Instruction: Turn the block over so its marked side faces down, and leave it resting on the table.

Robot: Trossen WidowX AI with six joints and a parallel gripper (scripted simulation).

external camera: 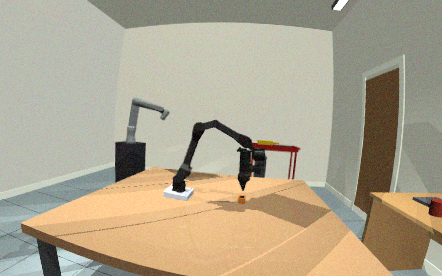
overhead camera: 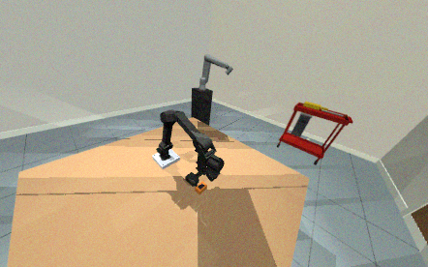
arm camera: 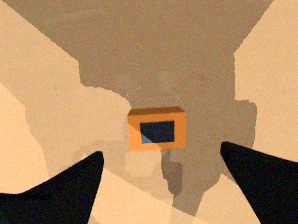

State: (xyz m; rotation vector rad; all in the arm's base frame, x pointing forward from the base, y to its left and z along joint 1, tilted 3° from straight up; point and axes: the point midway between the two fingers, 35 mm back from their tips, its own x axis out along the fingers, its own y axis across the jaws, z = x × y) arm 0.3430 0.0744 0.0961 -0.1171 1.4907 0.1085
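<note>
My gripper tip is now 6 cm above the block.
</note>
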